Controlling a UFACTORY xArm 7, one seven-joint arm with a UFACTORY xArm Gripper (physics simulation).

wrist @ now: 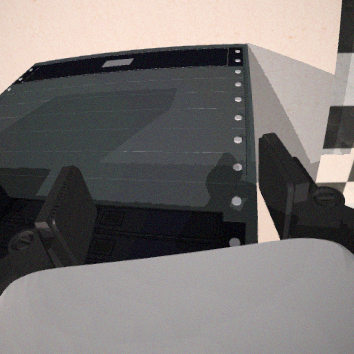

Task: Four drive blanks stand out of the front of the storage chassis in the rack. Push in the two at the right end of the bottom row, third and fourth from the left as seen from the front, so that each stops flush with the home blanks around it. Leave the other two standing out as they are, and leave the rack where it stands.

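Places are measured from the arm's base along level axes (x ahead, y left, z up), in metres.
Pixels of known places: gripper, fingertip midpoint: (pixel 170 174).
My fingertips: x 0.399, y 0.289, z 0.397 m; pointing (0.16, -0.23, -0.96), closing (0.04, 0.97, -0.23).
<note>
For each thing: its top centre in the pictures, then the offset to it from my fingertips. "*": a spot on its surface instead.
- dark storage chassis, surface spot: (pixel 165 226) * dy -0.030, dx +0.093, dz -0.031 m
- rack, surface spot: (pixel 251 150) * dy +0.040, dx +0.114, dz -0.147 m
- light label, surface spot: (pixel 118 62) * dy -0.204, dx +0.096, dz -0.404 m
My gripper (pixel 170 174) is open, with one finger at the left and one at the right, and nothing is between the fingers. The dark storage chassis (pixel 165 226) shows low in the view, partly behind the left finger and cut off below by the pale gripper body. Dark blanks with small square marks (pixel 113 217) (pixel 103 246) show just right of the left finger. The right finger stands beyond the rack's right edge. The lower part of the chassis is hidden, and I cannot tell which blanks stand out.
The rack (pixel 251 150) has grey panels above the chassis and a column of pale screws along its right edge. A black strip (pixel 170 59) with a light label (pixel 118 62) runs across its top. The rack's grey side (pixel 267 95) and a checkered surface (pixel 340 125) are at the right.
</note>
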